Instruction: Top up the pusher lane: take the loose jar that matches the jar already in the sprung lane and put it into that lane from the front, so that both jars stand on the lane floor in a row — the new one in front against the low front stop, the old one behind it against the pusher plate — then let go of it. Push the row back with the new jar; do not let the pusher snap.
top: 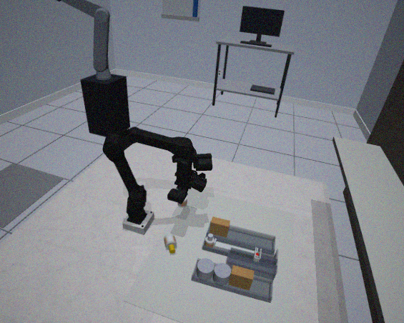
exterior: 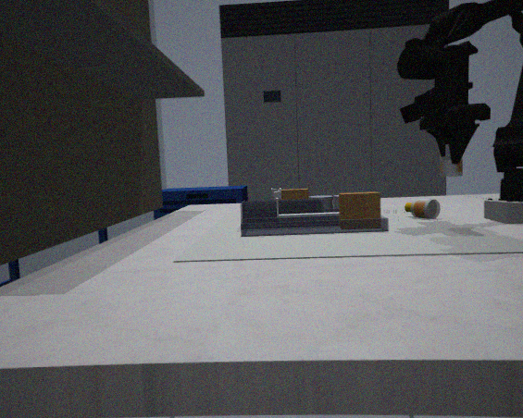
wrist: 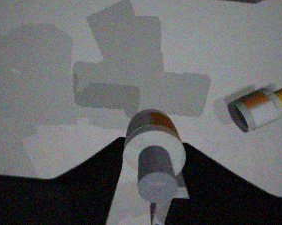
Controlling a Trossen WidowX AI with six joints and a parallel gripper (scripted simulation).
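The sprung lane lies 30 cm ahead of my gripper tip, 10 cm to the right of it and 10 cm below it. Round my gripper tip: shelf unit 67 cm ahead, 6 cm to the right, 24 cm above; then red mark 34 cm ahead, 11 cm to the right, 5 cm below.
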